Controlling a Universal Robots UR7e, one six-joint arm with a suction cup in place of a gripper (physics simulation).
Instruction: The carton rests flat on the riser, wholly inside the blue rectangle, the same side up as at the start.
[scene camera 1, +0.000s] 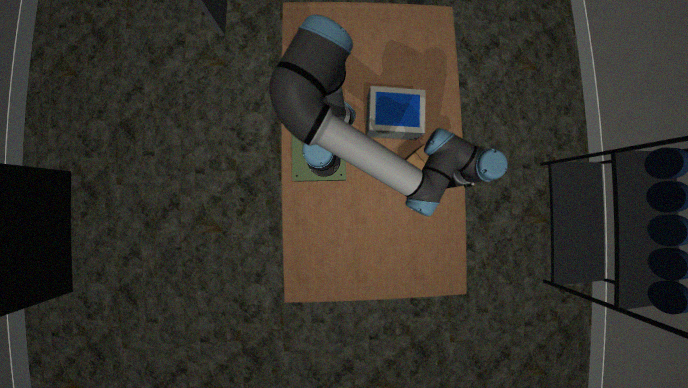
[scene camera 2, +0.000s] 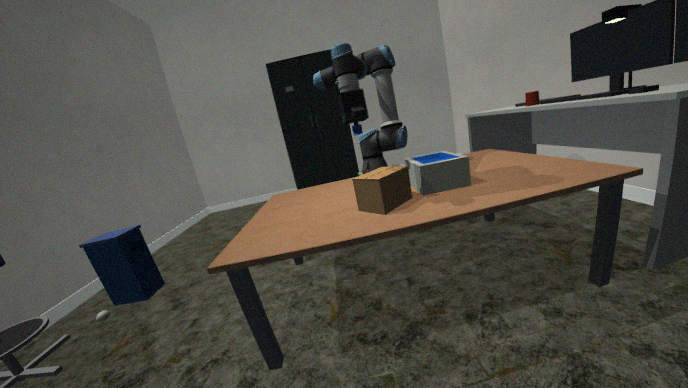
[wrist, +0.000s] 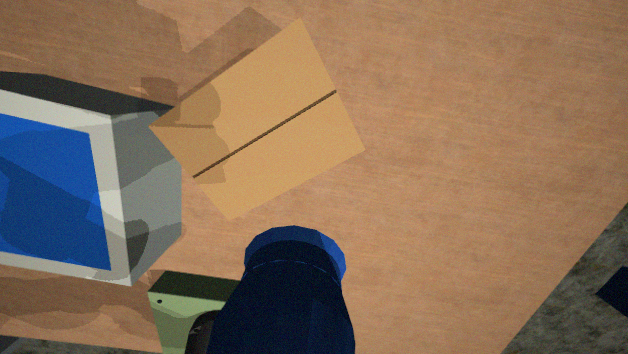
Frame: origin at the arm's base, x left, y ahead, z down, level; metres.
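Seen in the pictures: hand, tool point: (scene camera 2: 358, 134) (wrist: 294, 266).
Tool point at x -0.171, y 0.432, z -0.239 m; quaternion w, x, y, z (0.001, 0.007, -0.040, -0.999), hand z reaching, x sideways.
Offsets run from my tool point to a thing's top centre. Level surfaces: height alone.
The carton @(dz +0.156, dx +0.054, dy +0.012 m) (scene camera 1: 418, 159) (scene camera 2: 371, 195) (wrist: 270, 95) is a light brown box with a dark seam across its top. It stands flat on the table, turned at an angle beside the riser; the arm hides most of it in scene camera 1. The grey riser @(dz +0.166, dx +0.332, dy -0.074 m) (scene camera 1: 396, 134) (scene camera 2: 445, 176) (wrist: 150, 185) bears a blue rectangle @(dz +0.166, dx +0.332, dy -0.074 m) (scene camera 1: 397, 109) (scene camera 2: 435, 158) (wrist: 50, 190) on its top, with no carton on it. My blue suction cup (scene camera 2: 357, 130) (wrist: 295, 250) is open and holds nothing. It hangs well above the table and the carton's height, and is hidden in scene camera 1.
The wooden table @(dz +0.286 m) (scene camera 1: 375, 250) (scene camera 2: 300, 225) (wrist: 450, 175) carries the arm's green base plate (scene camera 1: 300, 172) (wrist: 185, 305). A desk (scene camera 2: 590, 130) with monitors and a red cup (scene camera 2: 532, 98) stands behind at the right in scene camera 2. A blue bin (scene camera 2: 122, 265) stands on the floor.
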